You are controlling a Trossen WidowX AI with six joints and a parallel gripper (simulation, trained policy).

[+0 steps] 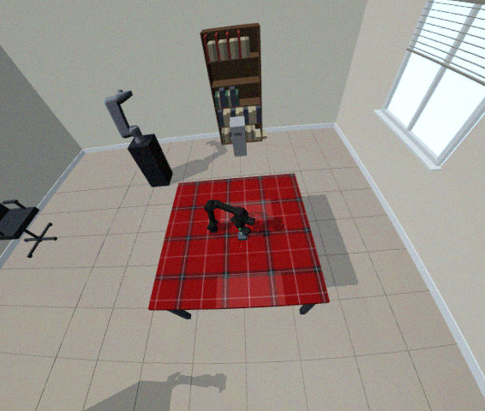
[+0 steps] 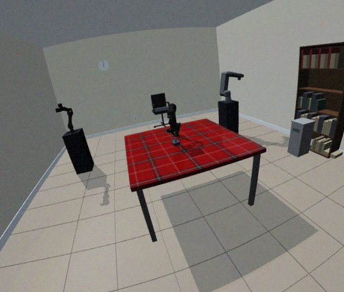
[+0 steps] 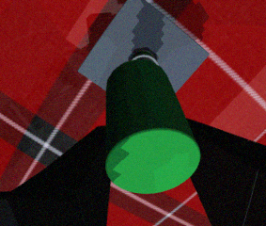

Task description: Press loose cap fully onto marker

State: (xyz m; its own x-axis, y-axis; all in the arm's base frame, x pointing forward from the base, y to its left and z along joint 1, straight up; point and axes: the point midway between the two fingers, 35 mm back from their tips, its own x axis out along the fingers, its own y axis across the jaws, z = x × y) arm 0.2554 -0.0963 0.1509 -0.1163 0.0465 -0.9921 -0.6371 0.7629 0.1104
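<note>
The grey holder block lies 100 mm below my gripper tip and 10 mm ahead of it. Also, from my gripper tip: green cap (10 mm ahead).
</note>
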